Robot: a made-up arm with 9 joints. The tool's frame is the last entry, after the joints.
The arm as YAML. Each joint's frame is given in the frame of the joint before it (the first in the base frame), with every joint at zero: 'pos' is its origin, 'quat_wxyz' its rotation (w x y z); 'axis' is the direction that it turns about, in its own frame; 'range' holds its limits. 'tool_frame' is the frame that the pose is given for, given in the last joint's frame.
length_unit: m
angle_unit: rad
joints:
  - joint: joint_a
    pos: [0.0, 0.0, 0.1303]
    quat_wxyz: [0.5, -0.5, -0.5, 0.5]
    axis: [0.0, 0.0, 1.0]
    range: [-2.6, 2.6]
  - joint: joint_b
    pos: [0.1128, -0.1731, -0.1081]
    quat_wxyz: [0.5, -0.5, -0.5, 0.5]
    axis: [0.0, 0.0, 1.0]
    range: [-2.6, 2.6]
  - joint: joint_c
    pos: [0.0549, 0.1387, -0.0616]
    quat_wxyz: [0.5, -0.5, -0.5, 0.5]
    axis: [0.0, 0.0, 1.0]
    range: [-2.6, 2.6]
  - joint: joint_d
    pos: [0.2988, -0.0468, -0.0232]
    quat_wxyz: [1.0, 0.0, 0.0, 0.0]
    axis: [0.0, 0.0, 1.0]
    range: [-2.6, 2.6]
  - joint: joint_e
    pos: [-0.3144, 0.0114, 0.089]
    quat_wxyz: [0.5, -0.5, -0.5, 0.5]
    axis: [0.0, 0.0, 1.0]
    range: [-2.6, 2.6]
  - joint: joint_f
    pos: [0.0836, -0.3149, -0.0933]
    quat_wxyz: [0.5, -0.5, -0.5, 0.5]
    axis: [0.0, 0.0, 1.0]
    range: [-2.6, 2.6]
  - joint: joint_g
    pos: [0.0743, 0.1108, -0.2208]
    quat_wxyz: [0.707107, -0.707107, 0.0, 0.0]
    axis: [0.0, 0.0, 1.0]
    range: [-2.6, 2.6]
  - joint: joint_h
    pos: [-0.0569, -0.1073, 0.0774]
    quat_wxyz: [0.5, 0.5, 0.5, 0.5]
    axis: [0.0, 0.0, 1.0]
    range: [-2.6, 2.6]
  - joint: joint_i
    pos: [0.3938, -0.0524, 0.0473]
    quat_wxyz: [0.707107, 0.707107, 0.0, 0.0]
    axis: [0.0, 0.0, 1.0]
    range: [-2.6, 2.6]
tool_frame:
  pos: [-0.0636, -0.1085, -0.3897]
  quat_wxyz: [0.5, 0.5, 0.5, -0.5]
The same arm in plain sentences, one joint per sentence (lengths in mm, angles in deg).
The arm has nine revolute joints in a row. What follows holds with every joint at zero, and every direction is one of the base frame's. Joint 1 lies 130.3 mm along +z from the base frame's origin and rotates about -x, from -148.97 to 148.97 deg. Joint 2 lies 108.1 mm along +x and 112.8 mm along +y and 173.1 mm along +z from joint 1 and rotates about -y, from -148.97 to 148.97 deg. Joint 3 lies 138.7 mm along +x and 61.6 mm along +y and 54.9 mm along -z from joint 2 and rotates about +z, from -148.97 to 148.97 deg. Joint 4 lies 298.8 mm along +x and 46.8 mm along -y and 23.2 mm along -z from joint 3 and rotates about +z, from -148.97 to 148.97 deg. Joint 5 lies 314.4 mm along -x and 11.4 mm along +y and 89 mm along +z from joint 4 and rotates about -x, from -148.97 to 148.97 deg. Joint 6 lies 93.3 mm along +x and 83.6 mm along +y and 314.9 mm along +z from joint 5 and rotates about -y, from -148.97 to 148.97 deg. Joint 7 lies 110.8 mm along +x and 220.8 mm along +y and 74.3 mm along -z from joint 6 and rotates about +x, from -148.97 to 148.97 deg. Joint 8 lies 77.4 mm along +x and 107.3 mm along -y and 56.9 mm along +z from joint 7 and rotates about -z, from -148.97 to 148.97 deg. Joint 9 lies 52.4 mm along -x and 393.8 mm along +y and 47.3 mm along -z from joint 8 and rotates about -x, from -148.97 to 148.97 deg. The tool frame, which is the frame that the pose is given for, lies 389.7 mm along +x and 63.6 mm along -y and 108.5 mm along +z from joint 9; its axes are parallel to the base frame's.
